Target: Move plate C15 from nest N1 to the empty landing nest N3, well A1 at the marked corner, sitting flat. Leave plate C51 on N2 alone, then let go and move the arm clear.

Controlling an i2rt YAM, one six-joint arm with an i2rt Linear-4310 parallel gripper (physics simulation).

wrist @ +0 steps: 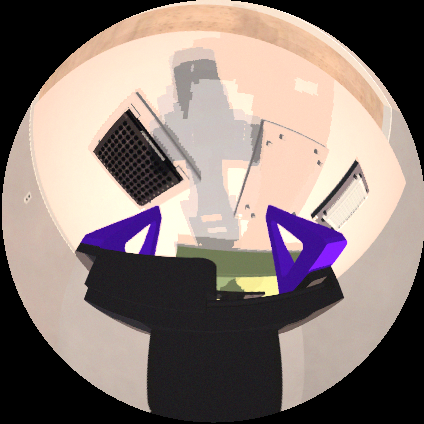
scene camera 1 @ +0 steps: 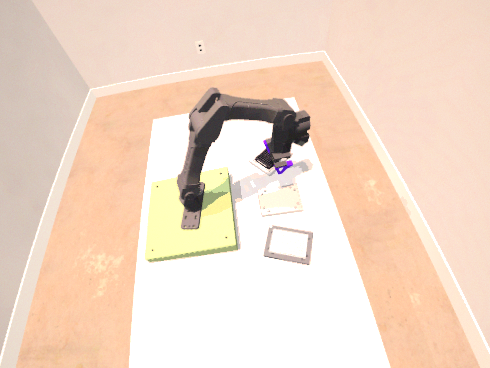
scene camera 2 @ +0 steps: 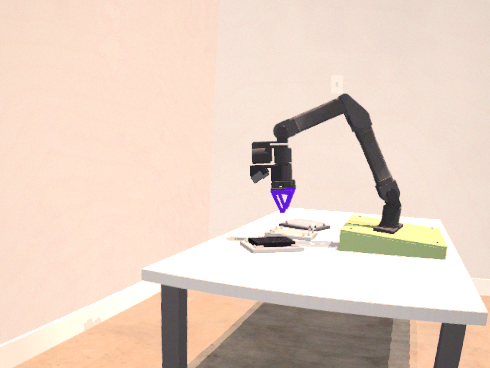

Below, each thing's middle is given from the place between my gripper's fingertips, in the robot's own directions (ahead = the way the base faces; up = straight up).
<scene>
Now: the white gridded plate (scene camera 1: 294,244) 29 cm to the right of my hand, 8 cm below it and 4 cm ahead of it. The rest, counted from my hand: black gridded tray (wrist: 128,152) (11 cm to the left, 8 cm below, 2 cm behind).
</scene>
